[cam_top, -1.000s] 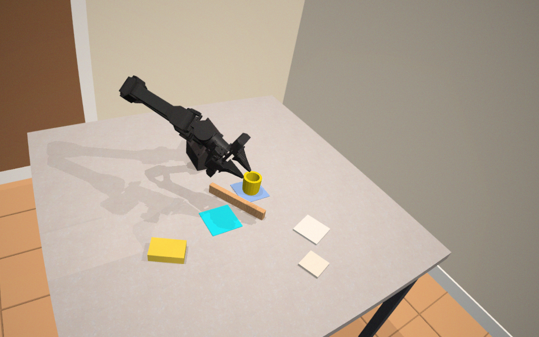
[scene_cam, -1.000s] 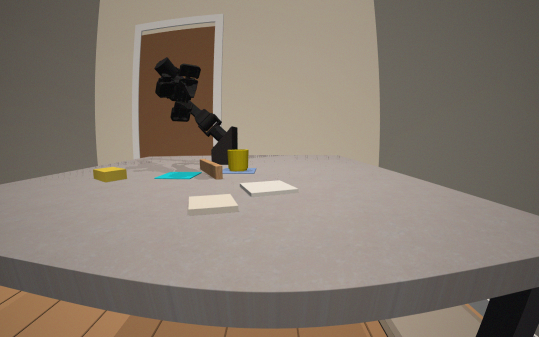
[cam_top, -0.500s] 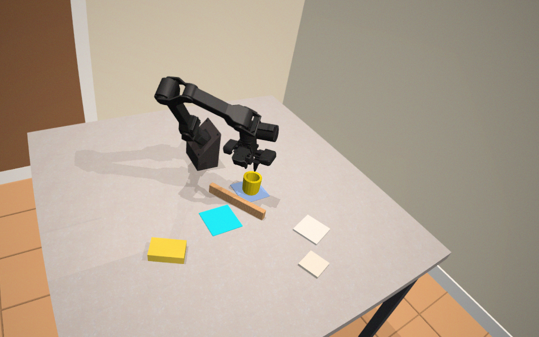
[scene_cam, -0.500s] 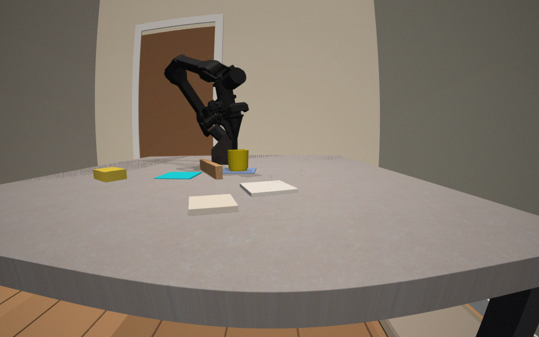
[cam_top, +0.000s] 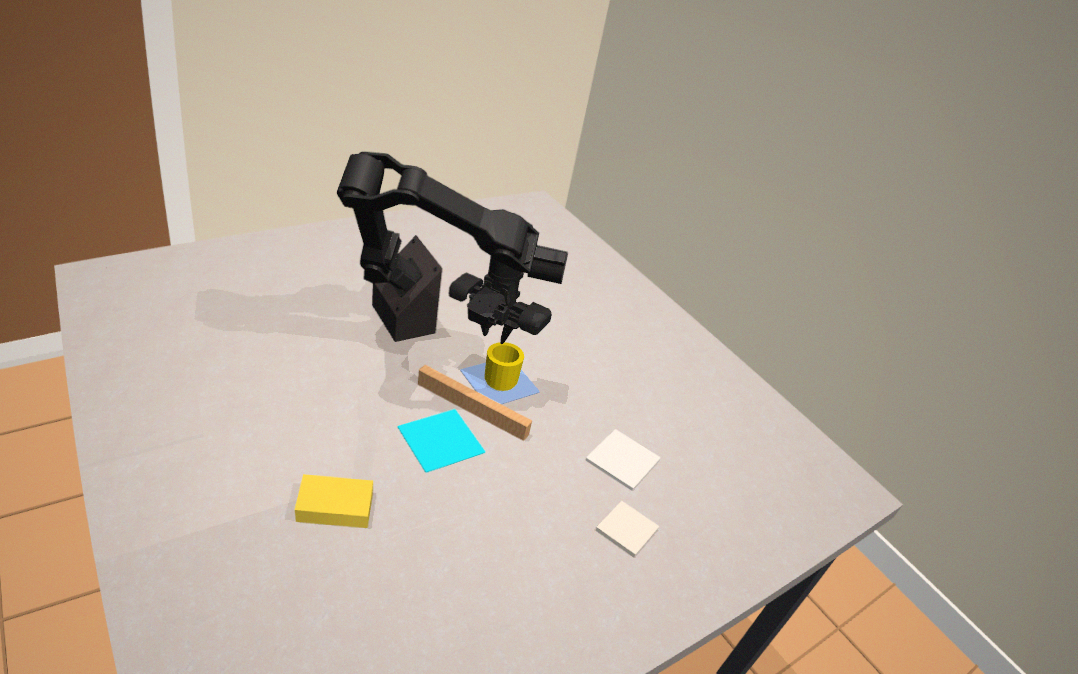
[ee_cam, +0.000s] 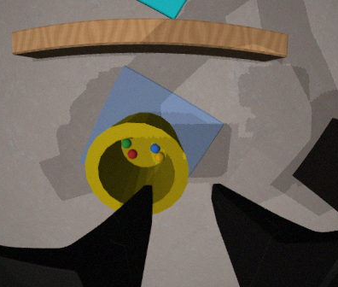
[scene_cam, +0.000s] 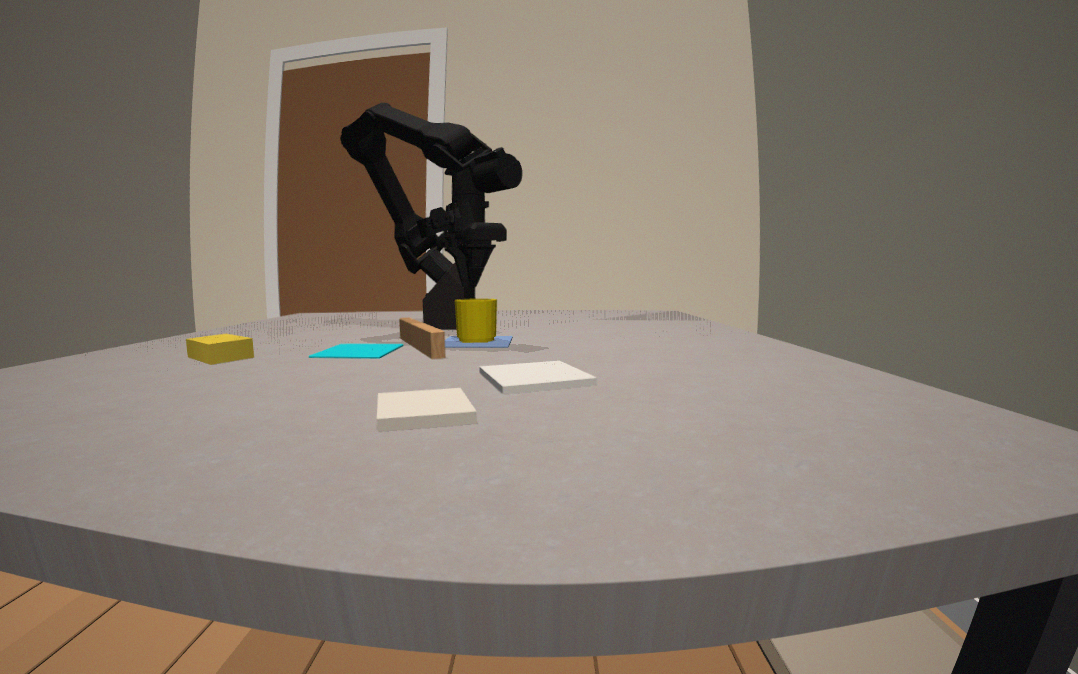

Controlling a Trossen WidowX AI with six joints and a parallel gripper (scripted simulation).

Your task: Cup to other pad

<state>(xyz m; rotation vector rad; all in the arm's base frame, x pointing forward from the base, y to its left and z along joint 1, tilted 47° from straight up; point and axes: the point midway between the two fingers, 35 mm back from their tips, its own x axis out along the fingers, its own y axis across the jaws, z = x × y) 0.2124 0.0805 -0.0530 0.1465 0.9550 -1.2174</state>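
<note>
Now: the yellow cup 6 cm below my gripper tip, 2 cm to the left of it and 2 cm ahead of it. From my gripper tip the other things lie so: blue pad 10 cm below, 2 cm to the left, 2 cm ahead; then cyan pad 15 cm to the right, 13 cm ahead, 10 cm below; then wooden bar 8 cm below, 7 cm to the right, 7 cm ahead.
</note>
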